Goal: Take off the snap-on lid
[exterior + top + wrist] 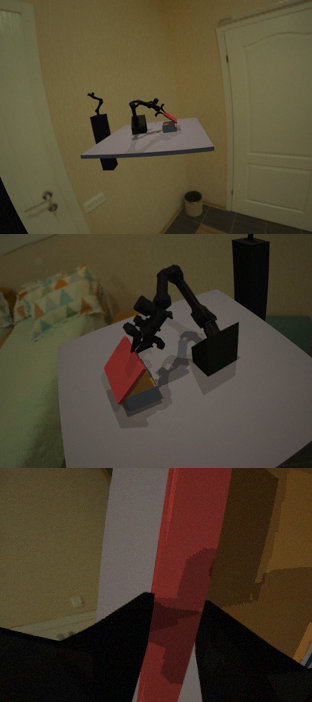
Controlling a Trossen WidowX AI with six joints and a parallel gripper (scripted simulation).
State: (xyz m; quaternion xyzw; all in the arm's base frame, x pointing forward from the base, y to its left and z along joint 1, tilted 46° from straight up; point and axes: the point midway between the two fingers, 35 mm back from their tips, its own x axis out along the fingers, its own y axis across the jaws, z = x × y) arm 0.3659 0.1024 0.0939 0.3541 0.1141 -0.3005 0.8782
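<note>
My gripper tip is now 7 cm short of the lid and 5 cm above it. Round my gripper tip: storage box (17 cm below, 3 cm ahead).
</note>
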